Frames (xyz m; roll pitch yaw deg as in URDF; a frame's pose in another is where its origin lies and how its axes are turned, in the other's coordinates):
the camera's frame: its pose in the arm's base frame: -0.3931 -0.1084 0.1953 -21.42 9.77 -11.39
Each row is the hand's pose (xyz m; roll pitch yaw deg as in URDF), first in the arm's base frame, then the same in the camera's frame.
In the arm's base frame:
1: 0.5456 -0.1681 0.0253 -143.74 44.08 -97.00
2: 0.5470 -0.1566 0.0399 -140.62 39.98 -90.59
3: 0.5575 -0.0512 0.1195 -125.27 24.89 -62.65
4: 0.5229 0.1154 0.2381 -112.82 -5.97 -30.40
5: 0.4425 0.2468 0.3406 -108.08 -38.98 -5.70
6: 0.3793 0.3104 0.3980 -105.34 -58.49 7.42
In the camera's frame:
1: 0.9473 0.1215 0.0376 -119.62 63.01 -67.69
2: 0.9440 0.1271 0.0551 -116.16 57.32 -62.36
3: 0.9201 0.1972 0.1649 -100.26 33.70 -40.69
4: 0.8341 0.3043 0.3203 -89.25 -7.22 -23.61
5: 0.7135 0.3791 0.4391 -77.63 -46.67 -17.17
6: 0.6303 0.4094 0.4982 -55.82 -67.20 -27.78

